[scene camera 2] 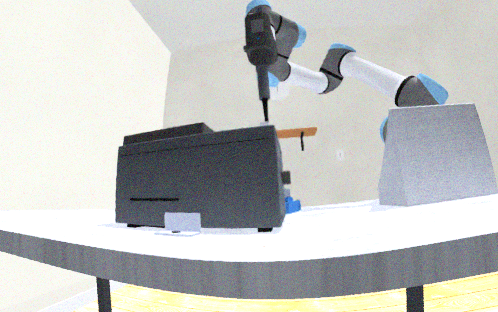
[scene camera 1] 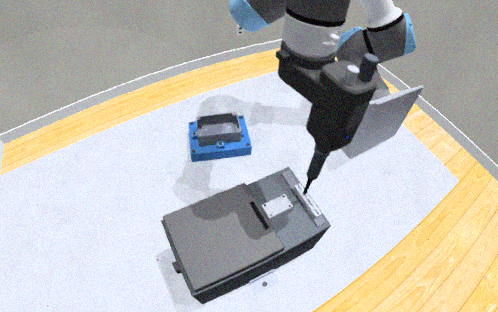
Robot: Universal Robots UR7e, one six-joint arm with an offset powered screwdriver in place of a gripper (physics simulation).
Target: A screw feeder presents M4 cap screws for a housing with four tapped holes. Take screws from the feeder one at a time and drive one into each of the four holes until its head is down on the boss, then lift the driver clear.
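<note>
The dark grey screw feeder [scene camera 1: 225,235] [scene camera 2: 200,185] stands on the table, with a light pick-up strip [scene camera 1: 312,205] at one end of its top. My screwdriver [scene camera 1: 305,193] [scene camera 2: 266,120] points down, with its bit tip at the strip's end nearer the housing. Whether the tip touches a screw or holds one is too small to tell. The grey open-topped housing [scene camera 1: 220,136] sits in a blue fixture [scene camera 1: 220,150] [scene camera 2: 293,205], apart from the feeder. Its corner holes are too small to judge. In the scene camera 2 view the feeder hides most of the fixture.
A white plate [scene camera 1: 277,205] lies on the feeder's top beside the strip. A small bracket [scene camera 1: 264,284] [scene camera 2: 182,222] stands at the feeder's long side. The grey robot pedestal [scene camera 1: 385,122] [scene camera 2: 440,155] stands beyond the feeder. An orange board [scene camera 2: 297,132] shows behind the feeder.
</note>
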